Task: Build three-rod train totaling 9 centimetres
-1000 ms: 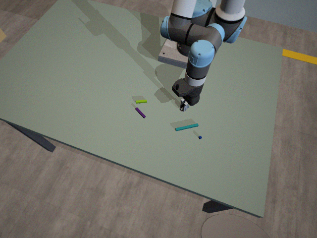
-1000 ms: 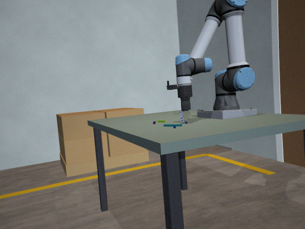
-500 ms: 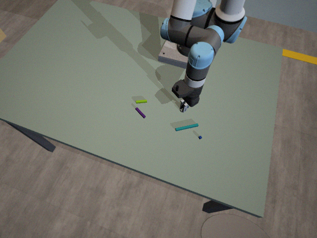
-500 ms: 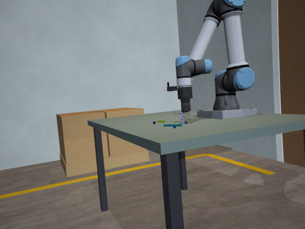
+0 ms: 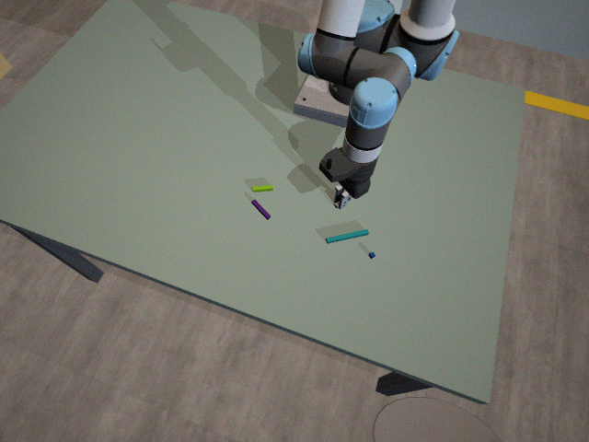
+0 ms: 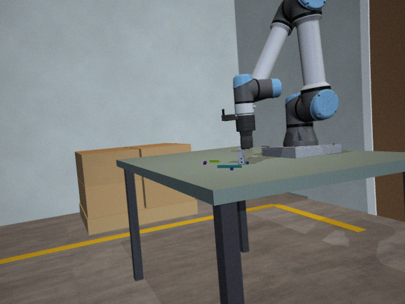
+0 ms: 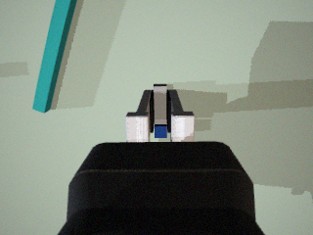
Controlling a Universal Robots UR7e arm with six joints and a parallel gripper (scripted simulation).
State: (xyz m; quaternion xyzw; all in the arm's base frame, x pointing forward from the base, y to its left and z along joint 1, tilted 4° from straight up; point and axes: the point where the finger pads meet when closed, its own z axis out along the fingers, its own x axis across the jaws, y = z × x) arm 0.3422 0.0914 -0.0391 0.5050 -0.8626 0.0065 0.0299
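Now: hand 1 cm above the grey rod. Also, from my hand: lime rod: 19 cm to the right, 4 cm ahead, 1 cm below; then purple rod: 17 cm to the right, 10 cm ahead, 1 cm below; then turquoise rod: 8 cm ahead, 5 cm to the left, 1 cm below.
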